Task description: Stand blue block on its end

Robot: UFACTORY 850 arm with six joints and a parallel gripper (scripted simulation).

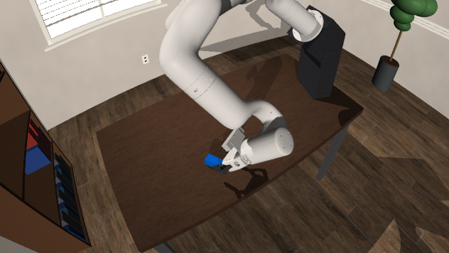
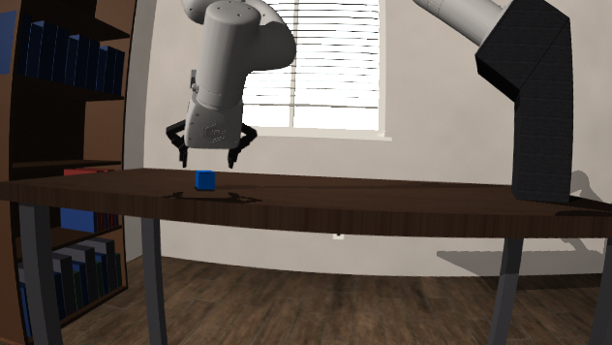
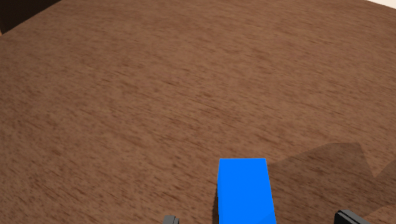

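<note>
Now: the blue block 10 mm ahead of my hand, 40 mm to the right of it and 40 mm below it.
</note>
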